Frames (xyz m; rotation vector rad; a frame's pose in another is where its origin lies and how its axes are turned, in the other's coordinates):
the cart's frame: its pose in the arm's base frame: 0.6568 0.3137 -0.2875 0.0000 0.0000 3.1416
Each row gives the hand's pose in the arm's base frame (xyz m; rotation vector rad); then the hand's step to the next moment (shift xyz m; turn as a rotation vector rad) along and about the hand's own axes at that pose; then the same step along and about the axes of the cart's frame.
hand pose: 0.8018 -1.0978 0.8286 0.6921 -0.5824 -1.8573
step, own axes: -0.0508 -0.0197 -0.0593 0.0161 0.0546 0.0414
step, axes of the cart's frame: -0.0439 -0.0496 -0.0457 -0.0019 0.0312 0.0630
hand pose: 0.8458 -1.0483 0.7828 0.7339 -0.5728 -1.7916
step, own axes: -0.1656 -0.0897 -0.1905 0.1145 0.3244 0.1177
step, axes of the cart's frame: -0.1187 -0.1791 -0.1600 -0.0990 0.2077 0.2815
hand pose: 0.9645 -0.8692 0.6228 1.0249 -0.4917 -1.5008
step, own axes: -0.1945 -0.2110 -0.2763 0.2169 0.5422 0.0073
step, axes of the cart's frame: -0.0889 -0.2976 -0.2494 -0.3221 0.3247 0.3632
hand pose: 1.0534 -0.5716 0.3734 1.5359 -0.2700 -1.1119
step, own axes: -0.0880 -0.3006 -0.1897 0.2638 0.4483 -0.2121
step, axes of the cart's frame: 0.0215 -0.2773 -0.2381 -0.4753 0.1866 0.2342
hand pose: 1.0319 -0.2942 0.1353 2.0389 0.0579 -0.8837
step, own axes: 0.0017 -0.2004 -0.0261 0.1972 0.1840 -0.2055
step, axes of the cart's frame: 0.0550 -0.1404 -0.1346 -0.3283 0.0130 0.0840
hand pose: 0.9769 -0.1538 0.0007 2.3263 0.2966 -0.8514
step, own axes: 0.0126 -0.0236 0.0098 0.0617 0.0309 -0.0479
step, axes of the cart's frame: 0.0048 -0.0119 -0.0254 -0.0837 -0.0061 0.0036
